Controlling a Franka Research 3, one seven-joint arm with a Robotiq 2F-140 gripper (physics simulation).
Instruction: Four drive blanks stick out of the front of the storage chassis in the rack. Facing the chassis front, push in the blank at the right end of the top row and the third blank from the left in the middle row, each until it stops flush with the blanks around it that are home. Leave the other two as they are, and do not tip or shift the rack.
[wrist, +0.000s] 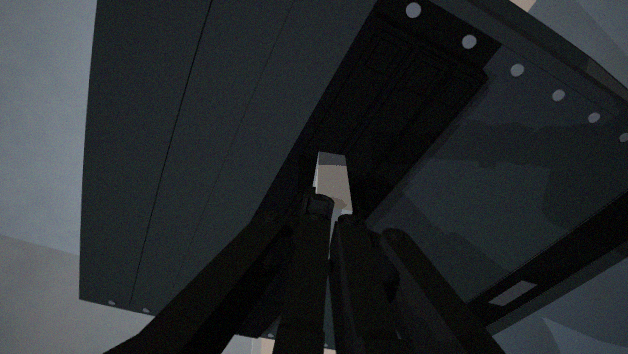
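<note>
The storage chassis (400, 95) is a very dark band that runs diagonally from the upper right down behind my gripper. Faint outlines of drive blanks (385, 54) show near its upper end. It is too dark to tell which blanks stick out or how far. My gripper (327, 174) is shut, with nothing held. Its pale tip block is in front of the chassis band, and I cannot tell whether it touches a blank. The dark fingers and linkages hide the lower part of the band.
The rack's plain dark panel (185, 130) lies left of the band, and a smoother dark panel (500, 200) lies right of it. Round pale screws (469, 41) line the rack's edge at the upper right. A black strip with a pale rectangle (513, 293) is at the lower right.
</note>
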